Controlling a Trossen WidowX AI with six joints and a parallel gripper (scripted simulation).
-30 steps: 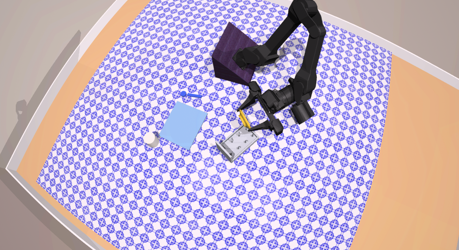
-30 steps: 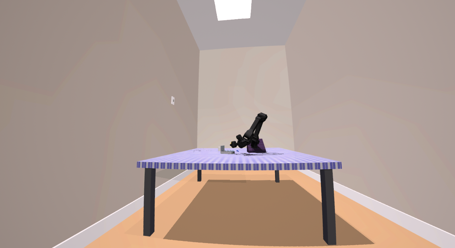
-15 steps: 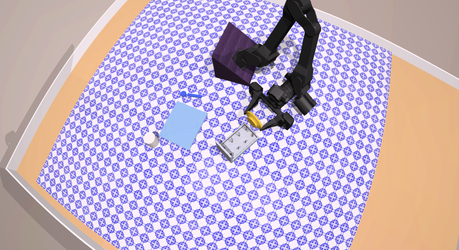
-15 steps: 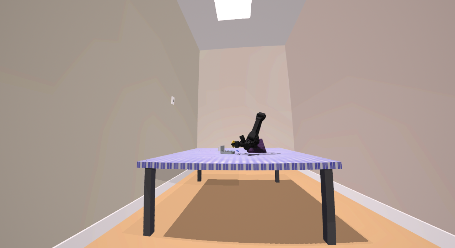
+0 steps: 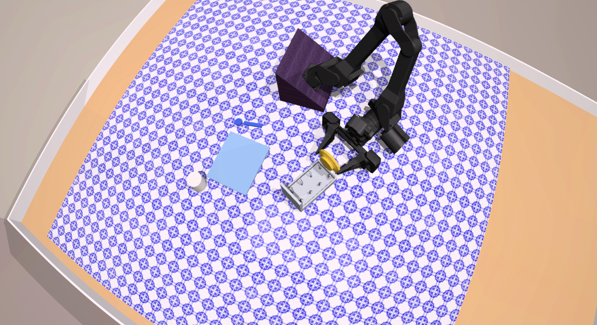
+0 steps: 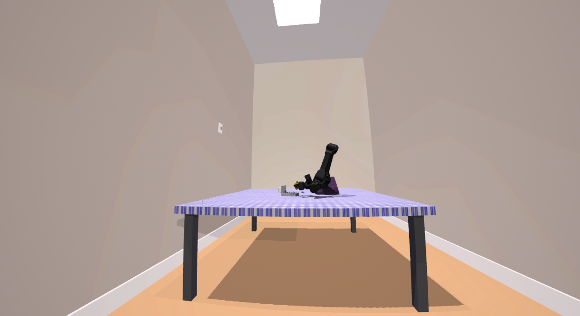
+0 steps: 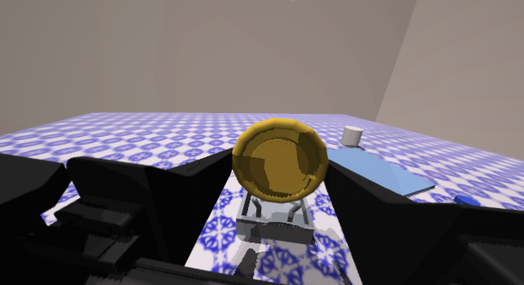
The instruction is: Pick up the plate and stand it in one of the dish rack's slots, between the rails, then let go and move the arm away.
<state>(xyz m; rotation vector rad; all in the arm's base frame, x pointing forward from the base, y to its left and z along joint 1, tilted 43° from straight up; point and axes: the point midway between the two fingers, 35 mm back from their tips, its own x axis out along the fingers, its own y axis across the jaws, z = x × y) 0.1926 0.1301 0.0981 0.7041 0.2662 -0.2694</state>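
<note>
Right now the grey dish rack is 50 mm ahead of my gripper tip, 20 mm to the right of it and 60 mm below it. The rest, counted from my gripper tip: blue spoon (30 mm behind, 270 mm to the right, 80 mm below); light blue sheet (80 mm ahead, 230 mm to the right, 80 mm below); yellow plate (10 mm behind).
</note>
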